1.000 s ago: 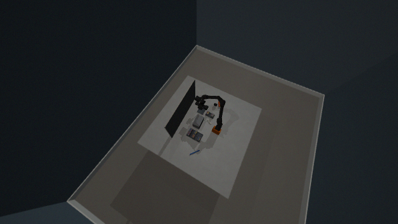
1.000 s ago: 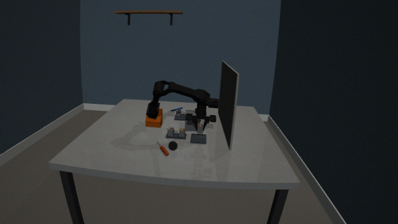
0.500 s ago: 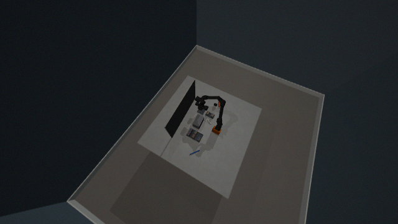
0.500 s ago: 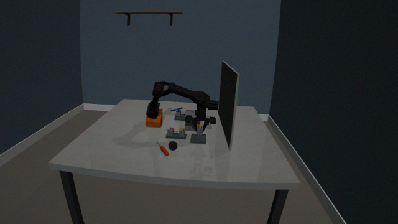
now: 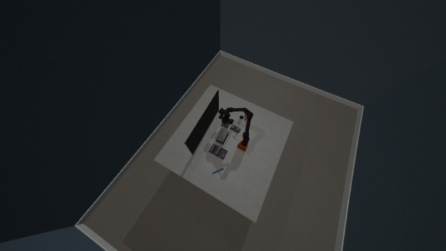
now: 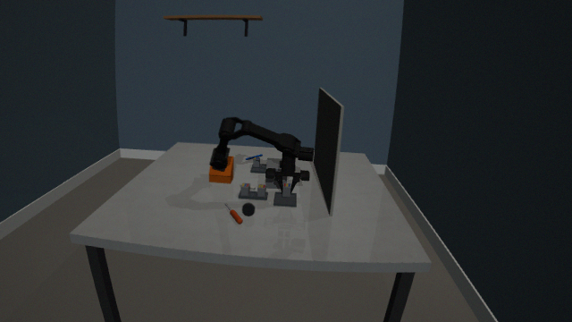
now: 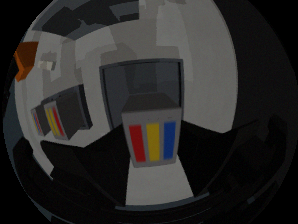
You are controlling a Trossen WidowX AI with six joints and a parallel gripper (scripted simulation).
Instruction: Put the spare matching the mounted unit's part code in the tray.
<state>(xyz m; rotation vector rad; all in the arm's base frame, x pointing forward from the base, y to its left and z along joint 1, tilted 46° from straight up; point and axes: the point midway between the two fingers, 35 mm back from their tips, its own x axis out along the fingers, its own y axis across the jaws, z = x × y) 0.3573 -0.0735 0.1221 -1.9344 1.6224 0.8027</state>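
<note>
Right now the dark tray is 3 cm below my gripper tip. The rest, counted from my gripper tip: tall grey panel (14 cm ahead, 24 cm to the left, 19 cm above); spare (23 cm behind, 38 cm to the left); grey mounted unit (9 cm behind, 20 cm to the left, 1 cm above).
</note>
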